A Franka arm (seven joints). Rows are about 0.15 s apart.
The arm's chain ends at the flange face. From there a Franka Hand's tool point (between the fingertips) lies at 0.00 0.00 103.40 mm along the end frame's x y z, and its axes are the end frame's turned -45 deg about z.
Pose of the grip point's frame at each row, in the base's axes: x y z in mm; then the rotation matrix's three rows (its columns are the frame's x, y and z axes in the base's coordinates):
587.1 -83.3 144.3; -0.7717 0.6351 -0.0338; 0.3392 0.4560 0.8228; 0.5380 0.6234 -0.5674
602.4 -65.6 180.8; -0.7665 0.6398 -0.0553; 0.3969 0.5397 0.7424; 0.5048 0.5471 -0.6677
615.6 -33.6 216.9; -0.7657 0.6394 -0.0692; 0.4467 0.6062 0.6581; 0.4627 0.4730 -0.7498
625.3 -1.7 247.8; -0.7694 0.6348 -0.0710; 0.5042 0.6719 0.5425; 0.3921 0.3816 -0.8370
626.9 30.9 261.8; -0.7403 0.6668 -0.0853; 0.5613 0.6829 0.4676; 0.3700 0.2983 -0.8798
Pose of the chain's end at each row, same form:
590.6 -168.4 203.0; -0.0966 0.9948 -0.0338; 0.5623 0.0826 0.8228; 0.8212 0.0604 -0.5674
608.1 -142.4 249.8; -0.0896 0.9944 -0.0553; 0.6623 0.1010 0.7424; 0.7438 0.0299 -0.6677
622.8 -101.6 294.4; -0.0893 0.9936 -0.0692; 0.7445 0.1128 0.6581; 0.6616 0.0073 -0.7498
632.6 -57.8 334.3; -0.0952 0.9929 -0.0710; 0.8316 0.1186 0.5425; 0.5471 -0.0074 -0.8370
635.7 -17.4 352.8; -0.0520 0.9950 -0.0853; 0.8798 0.0860 0.4676; 0.4726 -0.0507 -0.8798

